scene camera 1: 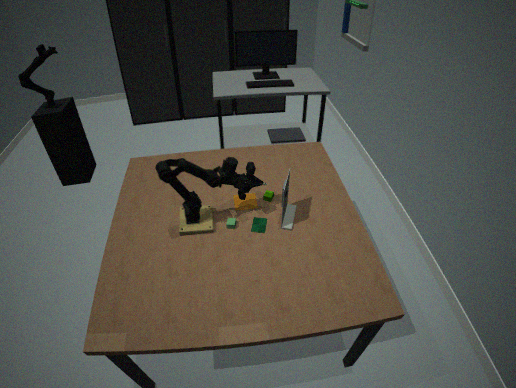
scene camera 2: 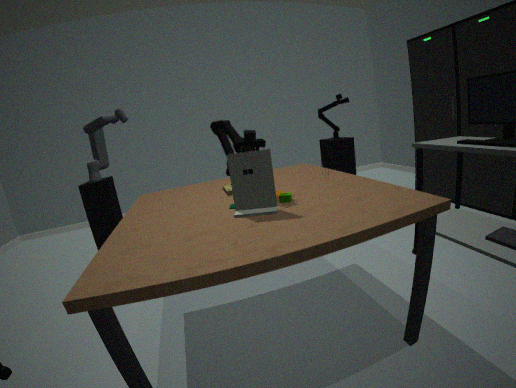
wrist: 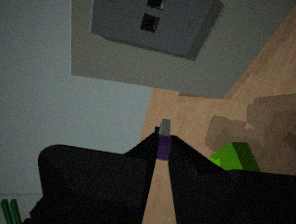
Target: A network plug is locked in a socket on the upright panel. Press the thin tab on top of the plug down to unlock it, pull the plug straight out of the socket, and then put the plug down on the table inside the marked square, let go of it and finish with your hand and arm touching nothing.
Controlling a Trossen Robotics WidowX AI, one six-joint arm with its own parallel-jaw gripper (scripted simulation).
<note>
In view: my gripper (wrist: 163, 140), a bright green cube (wrist: 236, 155) and a grey upright panel (wrist: 205, 55).
</note>
